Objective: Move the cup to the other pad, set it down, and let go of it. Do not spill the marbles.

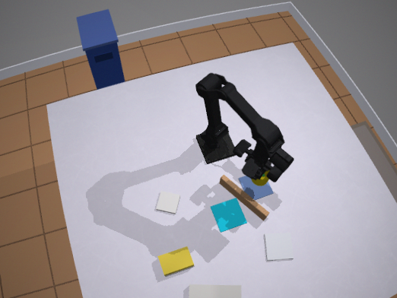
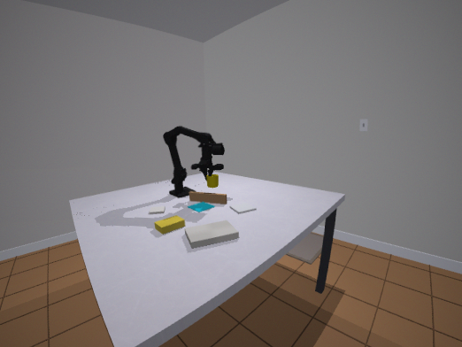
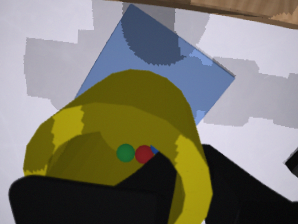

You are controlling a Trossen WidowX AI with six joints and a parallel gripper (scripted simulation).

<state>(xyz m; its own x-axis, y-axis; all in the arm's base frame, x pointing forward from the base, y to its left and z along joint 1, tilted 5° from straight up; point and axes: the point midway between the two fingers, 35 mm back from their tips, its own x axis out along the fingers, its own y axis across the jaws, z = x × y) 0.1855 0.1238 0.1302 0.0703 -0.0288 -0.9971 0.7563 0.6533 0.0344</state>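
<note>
Now: the cyan pad 120 mm ahead of my gripper tip, 110 mm to the right of it and 110 mm below it. The rest, counted from my gripper tip: red marble (30 mm to the left, 20 mm below, 10 mm ahead); blue marble (20 mm to the left, 20 mm below); yellow cup (20 mm to the left, 20 mm ahead).
</note>
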